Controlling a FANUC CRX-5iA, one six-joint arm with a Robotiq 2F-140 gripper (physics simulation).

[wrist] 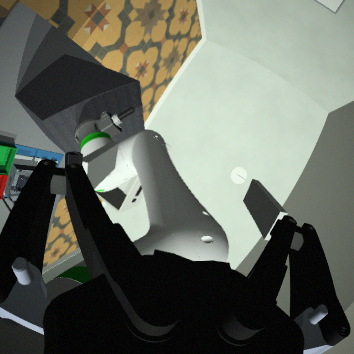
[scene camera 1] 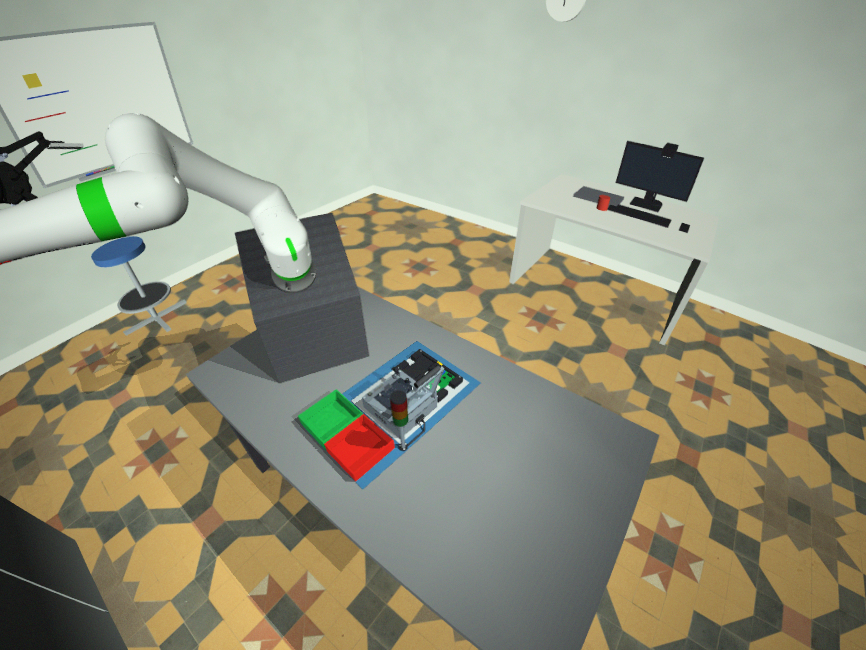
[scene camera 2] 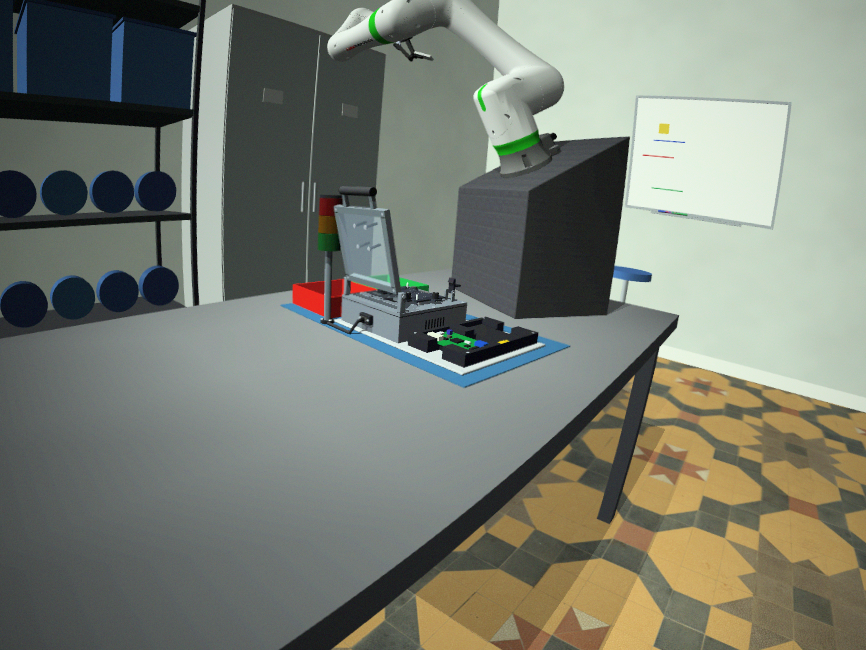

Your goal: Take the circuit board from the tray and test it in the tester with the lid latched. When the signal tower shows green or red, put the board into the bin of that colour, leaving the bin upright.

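Frame: origin at the arm's base, x ahead, y left, z up, level; metres.
Seen in the pictures: gripper, fingertip midpoint: (wrist: 184, 172) (scene camera 1: 89, 179) (scene camera 2: 441, 40); arm's base at its link origin: (wrist: 92, 130) (scene camera 1: 294, 273) (scene camera 2: 526, 167).
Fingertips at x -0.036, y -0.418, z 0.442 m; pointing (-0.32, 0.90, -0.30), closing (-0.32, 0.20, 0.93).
Pixels of each thing's middle, then the offset from my fingertips to it. "spot": a spot on its surface instead. Level surfaces: height alone.
- green circuit board at the middle of its body: (scene camera 2: 458, 340) (scene camera 1: 438, 380) dx +0.506, dy +0.652, dz -0.790 m
- black tray at a spot on its surface: (scene camera 2: 526, 338) spot: dx +0.386, dy +0.712, dz -0.789 m
- grey tester at a spot on its surface: (scene camera 2: 377, 319) spot: dx +0.580, dy +0.513, dz -0.777 m
- signal tower at a spot on its surface: (scene camera 2: 328, 223) spot: dx +0.627, dy +0.404, dz -0.609 m
- green bin at the middle of its body: (scene camera 2: 386, 290) (scene camera 1: 331, 418) dx +0.377, dy +0.276, dz -0.788 m
- red bin at the middle of its body: (scene camera 2: 336, 297) (scene camera 1: 359, 446) dx +0.527, dy +0.282, dz -0.788 m
- blue mat at its surface level: dz -0.811 m
- grey table at its surface level: dz -0.813 m
The green circuit board (scene camera 1: 444, 378) (scene camera 2: 458, 340) lies in the black tray (scene camera 2: 526, 338) beside the tester. The grey tester (scene camera 2: 377, 319) has its clear lid (scene camera 2: 367, 244) standing up, open and unlatched. The signal tower (scene camera 1: 398, 409) (scene camera 2: 328, 223) has red, orange and green segments, none visibly bright. The green bin (scene camera 1: 328, 417) (scene camera 2: 405, 283) (wrist: 5, 159) and red bin (scene camera 1: 356, 458) (scene camera 2: 307, 297) stand upright side by side. My gripper (wrist: 184, 172) is open and empty, high up and far from the board; it is partly cut off in scene camera 1 and partly hidden behind the arm in scene camera 2.
The dark pedestal (scene camera 1: 311, 342) (scene camera 2: 489, 244) bearing the arm stands near the bins and tester. A blue mat (scene camera 1: 470, 383) (scene camera 2: 461, 382) lies under the tester and tray on the grey table (scene camera 1: 517, 489) (scene camera 2: 209, 433). A desk (scene camera 1: 587, 223), a stool (scene camera 1: 118, 251) and a cabinet (scene camera 2: 269, 160) stand farther off.
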